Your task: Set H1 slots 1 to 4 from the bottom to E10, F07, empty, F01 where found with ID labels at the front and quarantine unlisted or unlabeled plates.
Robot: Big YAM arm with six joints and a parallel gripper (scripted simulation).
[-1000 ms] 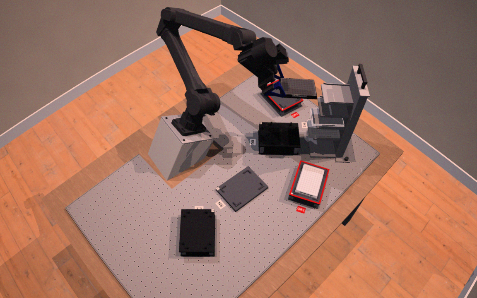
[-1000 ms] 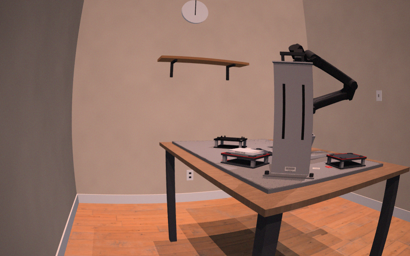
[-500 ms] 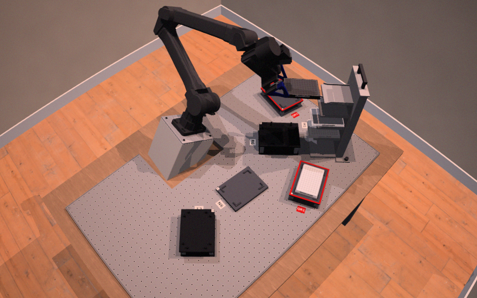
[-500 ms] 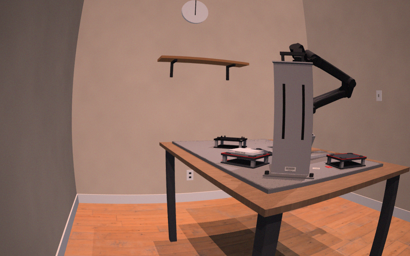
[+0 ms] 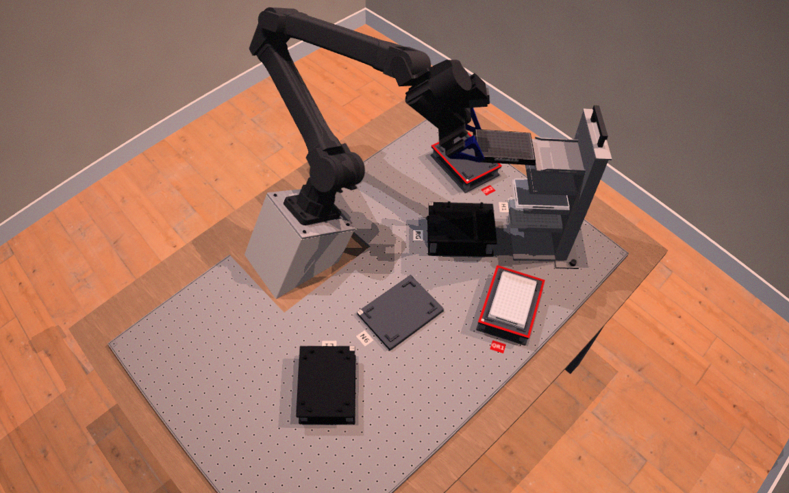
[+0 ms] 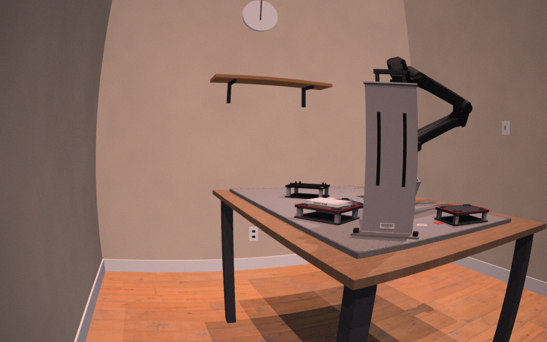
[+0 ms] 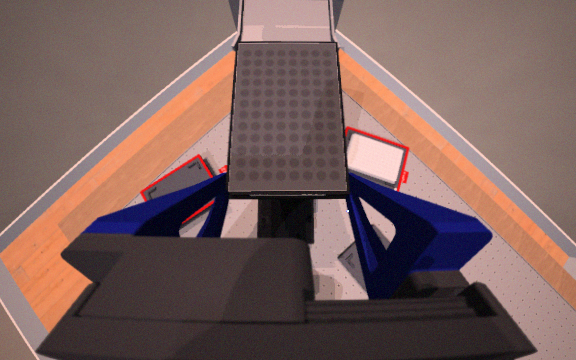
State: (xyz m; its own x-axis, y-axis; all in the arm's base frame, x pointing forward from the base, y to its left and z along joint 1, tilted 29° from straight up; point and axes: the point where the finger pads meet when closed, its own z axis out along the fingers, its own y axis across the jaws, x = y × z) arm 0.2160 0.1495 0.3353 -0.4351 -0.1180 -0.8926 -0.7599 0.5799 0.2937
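The black plate lies 40 mm ahead of my hand and 40 mm to the left of it. From my hand the other things lie so: H1 deck label (150 mm to the left, 340 mm below); black regrip nest RG (280 mm below); hotel back wall (160 mm ahead, 190 mm to the left, 150 mm below).
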